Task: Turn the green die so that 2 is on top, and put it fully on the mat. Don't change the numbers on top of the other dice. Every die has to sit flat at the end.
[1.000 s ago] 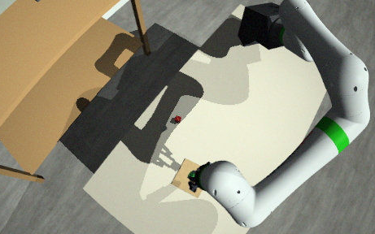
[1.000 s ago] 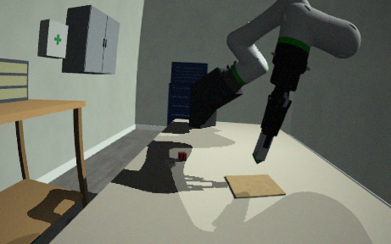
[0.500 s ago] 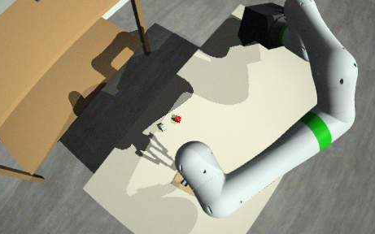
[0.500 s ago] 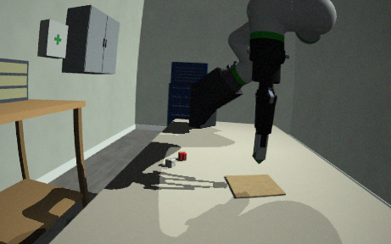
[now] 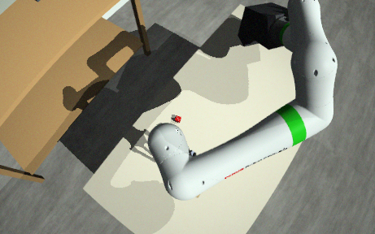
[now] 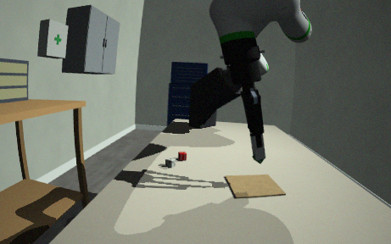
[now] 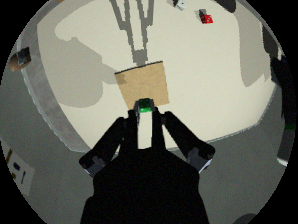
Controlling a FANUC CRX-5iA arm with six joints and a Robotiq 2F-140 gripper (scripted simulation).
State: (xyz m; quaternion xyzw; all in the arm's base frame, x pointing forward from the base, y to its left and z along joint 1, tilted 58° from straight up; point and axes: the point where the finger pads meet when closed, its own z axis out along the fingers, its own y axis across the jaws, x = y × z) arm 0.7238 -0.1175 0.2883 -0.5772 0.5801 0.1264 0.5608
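The green die is 3 cm below my hand and 1 cm to the left of it. Also, from my hand: red die 24 cm to the right, 15 cm behind, 10 cm below; then mat 11 cm below, 1 cm to the left; then grey die 26 cm to the right, 10 cm below, 7 cm behind.
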